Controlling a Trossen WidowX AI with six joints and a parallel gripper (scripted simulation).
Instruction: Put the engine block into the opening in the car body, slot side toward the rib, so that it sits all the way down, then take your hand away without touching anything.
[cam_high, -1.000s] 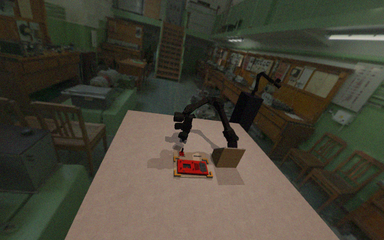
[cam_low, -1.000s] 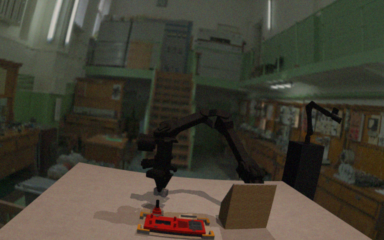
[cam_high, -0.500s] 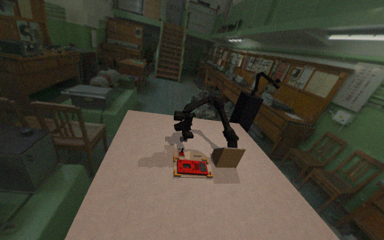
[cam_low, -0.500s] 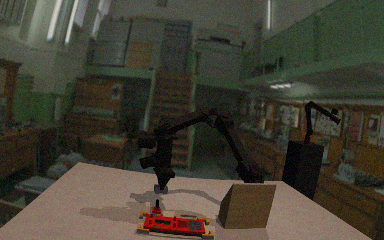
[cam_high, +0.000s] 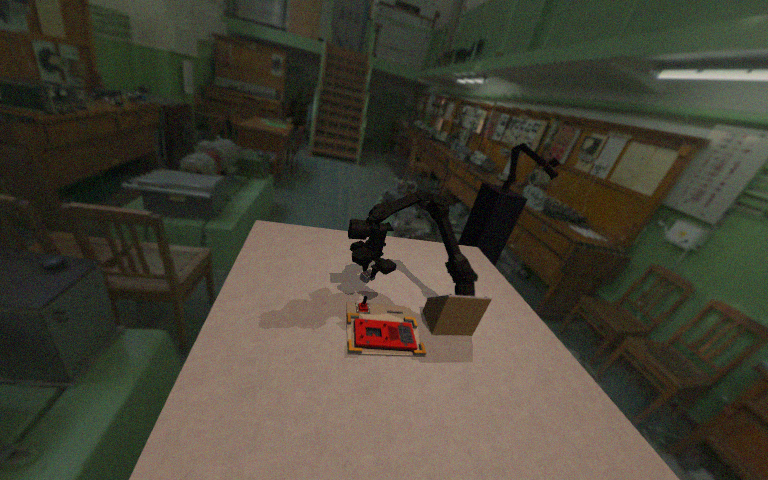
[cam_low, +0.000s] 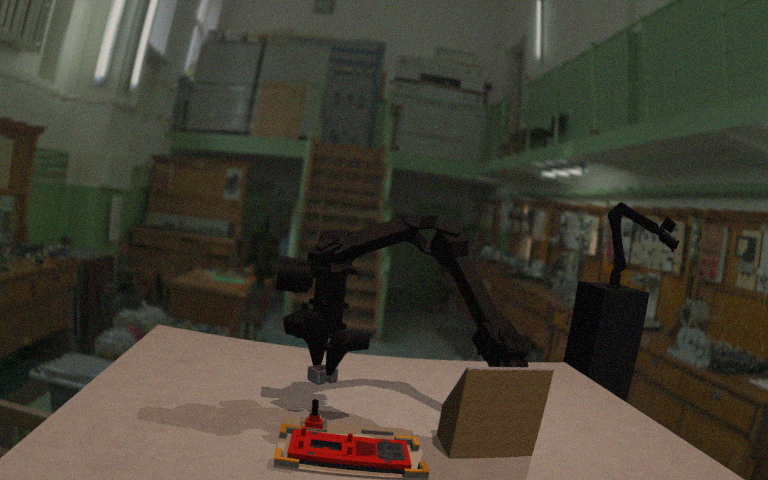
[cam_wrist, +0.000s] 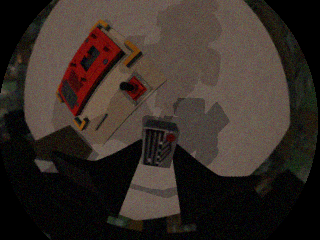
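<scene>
Now: the dark post 8 cm to the left of my gripper tip, 6 cm below it and 1 cm ahead of it. The rest, counted from my gripper tip: engine block 1 cm below.
</scene>
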